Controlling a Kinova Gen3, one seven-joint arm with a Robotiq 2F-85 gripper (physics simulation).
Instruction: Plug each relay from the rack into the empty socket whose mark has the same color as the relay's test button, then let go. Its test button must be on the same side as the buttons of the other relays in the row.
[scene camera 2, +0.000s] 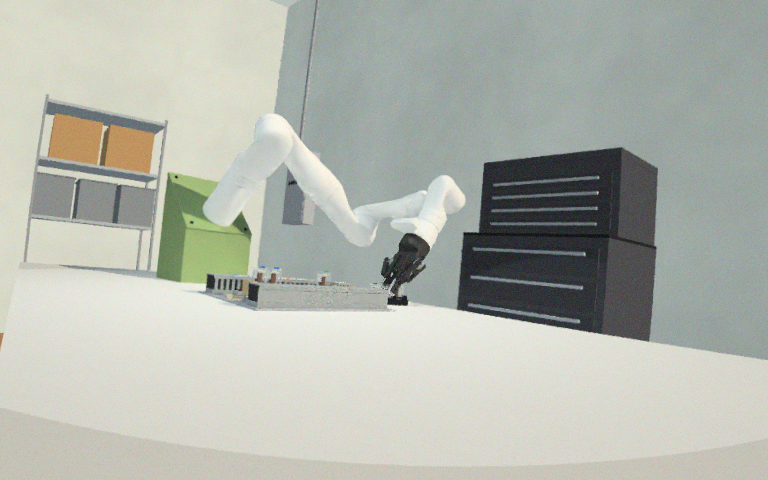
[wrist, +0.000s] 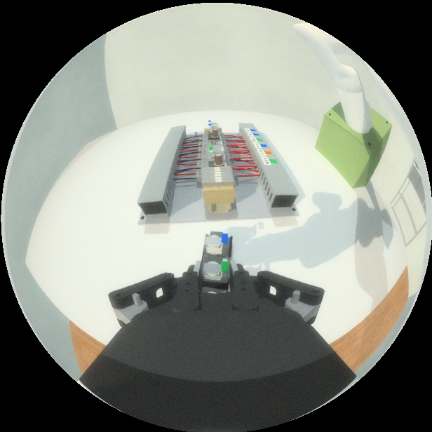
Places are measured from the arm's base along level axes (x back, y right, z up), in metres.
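Where they show: arm's base, link origin: (scene camera 2: 217, 214).
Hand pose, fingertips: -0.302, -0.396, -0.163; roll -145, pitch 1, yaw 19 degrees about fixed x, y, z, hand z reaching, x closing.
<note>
Things, the pixels of their top centre, and the offset from my fingertips, as dx, dy, dz.
- black relay rack, top centre: (scene camera 2: 386, 294) +0.000, -0.005, -0.002
- green-button relay, top centre: (scene camera 2: 324, 270) -0.053, +0.167, +0.044
The black relay rack (scene camera 2: 404, 301) (wrist: 230, 252) stands before the socket board. In the wrist view a clear relay with a blue button (wrist: 214, 244) is farthest in it, then one with a green button (wrist: 212, 270). Their buttons are on the right. My gripper (scene camera 2: 394, 289) (wrist: 215, 268) is shut on the third relay (wrist: 216, 291), nearest me, low at the rack; its button is hidden. On the board, the green-button relay (scene camera 2: 323, 278) (wrist: 218, 159) and two blue-button relays (scene camera 2: 261, 275) (scene camera 2: 275, 276) have buttons on the left in the wrist view. Small sockets are hard to tell apart.
The right duct (wrist: 285, 192) bears blue, green and orange marks; the orange mark (wrist: 268, 153) is second nearest. A left duct (wrist: 162, 170) and red and black wires flank the row. A green box (scene camera 2: 206, 254) (wrist: 350, 145) stands beyond; dark drawer cabinets (scene camera 2: 535, 271) stand behind.
</note>
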